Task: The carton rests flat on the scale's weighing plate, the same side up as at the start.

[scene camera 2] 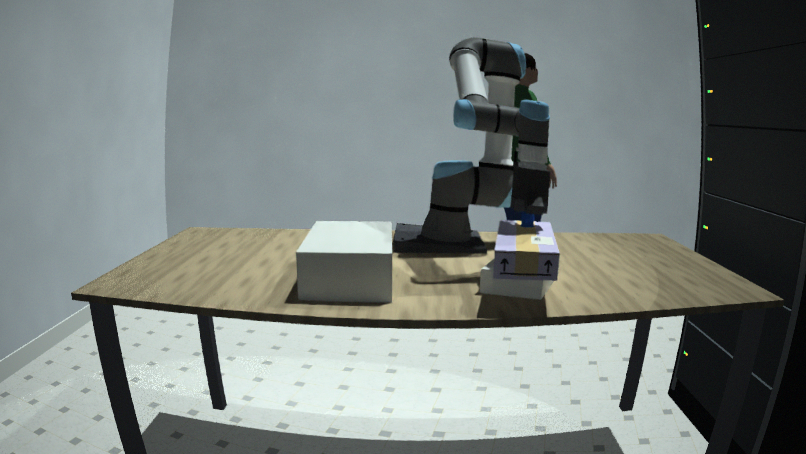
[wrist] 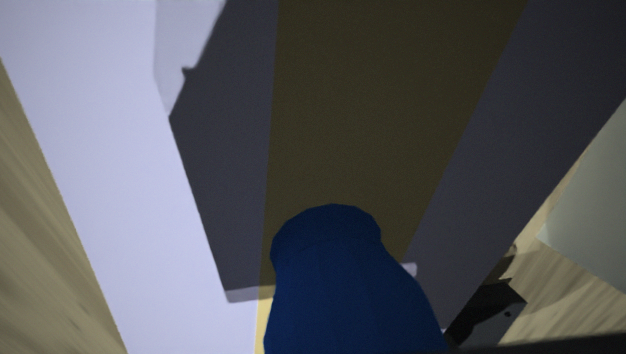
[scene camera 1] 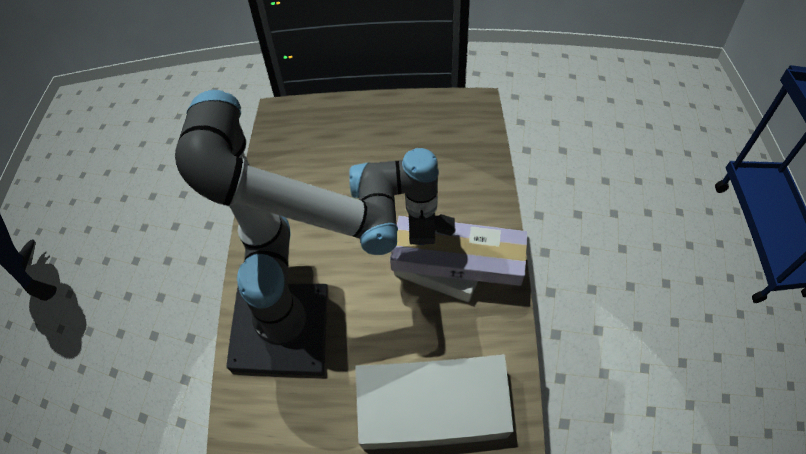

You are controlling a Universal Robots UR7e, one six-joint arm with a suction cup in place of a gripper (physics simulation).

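Seen in the pictures: hand, tool point: [scene camera 2: 526,229] [wrist: 325,228]; arm's base, link origin: [scene camera 2: 446,236] [scene camera 1: 279,319].
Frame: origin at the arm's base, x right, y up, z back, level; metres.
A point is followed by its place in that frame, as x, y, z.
The lavender carton [scene camera 1: 496,265] {0.023, 0.106, -0.583} [scene camera 2: 507,265] {0.044, 0.077, -0.656} [wrist: 100,165] {-0.139, 0.106, -0.458} with a tan tape band lies level on the low pale scale [scene camera 1: 445,286] {0.011, 0.024, -0.455} [scene camera 2: 510,287] {-0.006, -0.002, -0.554}, label side up, with the up arrows on its end pointing up. The scale sits at an angle under it, and the carton overhangs it toward the table's right edge in scene camera 1. The weighing plate is hidden under the carton. My gripper, a blue suction cup [scene camera 2: 527,220] [wrist: 327,225], is at the carton's top on the tape band, with its tip touching or very close. Its suction looks released; the exact contact is hard to see.
A large white box [scene camera 1: 434,400] {0.325, 0.083, -0.351} [scene camera 2: 344,276] {0.350, 0.033, -0.528} stands on the wooden table [scene camera 1: 383,124] {-0.638, -0.023, -0.410} [scene camera 2: 225,270] {0.650, -0.022, -0.263}. The arm's dark base plate [scene camera 1: 282,360] {0.125, 0.010, 0.005} is beside it. A person [scene camera 2: 524,95] stands behind the arm. A dark rack [scene camera 1: 360,50] and a blue cart [scene camera 1: 761,214] stand off the table.
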